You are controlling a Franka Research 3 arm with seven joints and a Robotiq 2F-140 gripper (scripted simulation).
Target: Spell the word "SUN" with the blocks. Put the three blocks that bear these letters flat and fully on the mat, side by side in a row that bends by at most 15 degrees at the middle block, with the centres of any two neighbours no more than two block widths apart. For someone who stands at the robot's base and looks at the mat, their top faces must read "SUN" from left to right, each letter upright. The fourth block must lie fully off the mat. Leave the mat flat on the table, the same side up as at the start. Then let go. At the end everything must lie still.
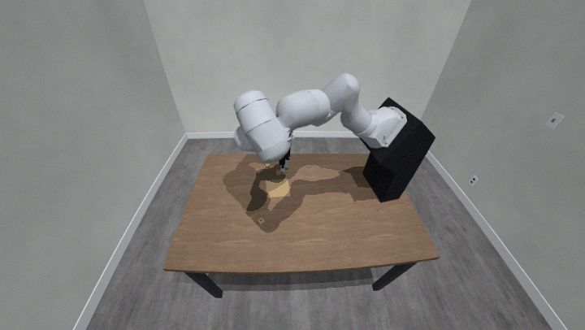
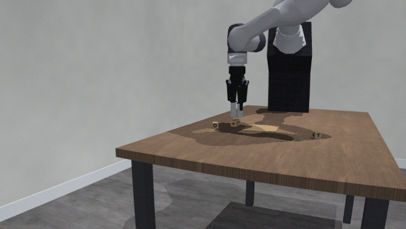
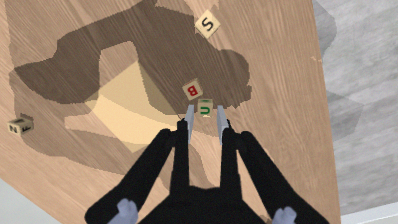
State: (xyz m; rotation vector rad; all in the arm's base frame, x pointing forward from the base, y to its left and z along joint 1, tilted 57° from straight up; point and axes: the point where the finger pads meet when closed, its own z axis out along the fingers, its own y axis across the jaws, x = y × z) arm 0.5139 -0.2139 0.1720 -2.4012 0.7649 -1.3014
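My hand is 50 mm above the U block. The rest, counted from my hand: S block (100 mm ahead, 70 mm to the right, 50 mm below); tan mat (60 mm ahead, 120 mm to the left, 60 mm below).
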